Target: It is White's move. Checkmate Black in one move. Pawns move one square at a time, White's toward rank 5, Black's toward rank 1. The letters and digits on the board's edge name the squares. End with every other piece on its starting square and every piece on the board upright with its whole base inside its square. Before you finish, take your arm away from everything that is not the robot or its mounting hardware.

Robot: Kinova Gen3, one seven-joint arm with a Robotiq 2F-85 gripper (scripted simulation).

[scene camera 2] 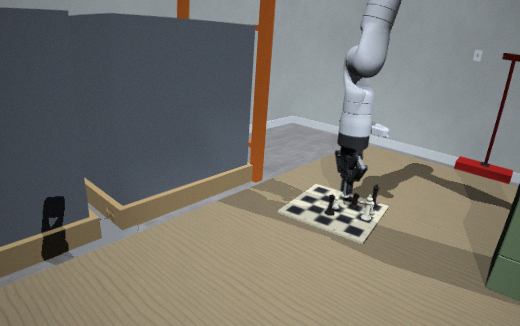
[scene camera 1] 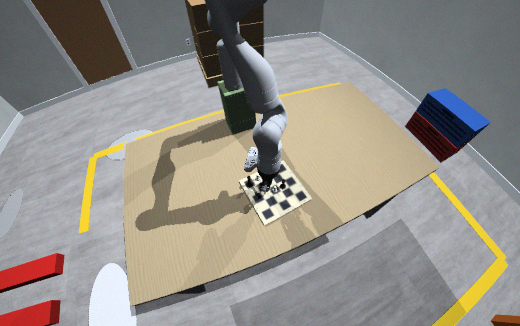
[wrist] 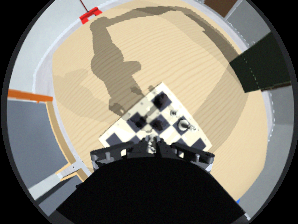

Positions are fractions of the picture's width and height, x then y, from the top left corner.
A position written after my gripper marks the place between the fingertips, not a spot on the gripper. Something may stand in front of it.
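Here is my gripper (scene camera 2: 0.66, 0.59) (wrist: 0.51, 0.62), which I see in scene camera 2 and in the wrist view. A chessboard (scene camera 2: 0.60, 0.64) (scene camera 1: 0.52, 0.63) (wrist: 0.46, 0.55) is there for me as well, and the wrist view and both scene camera 1 and scene camera 2 show the chessboard.
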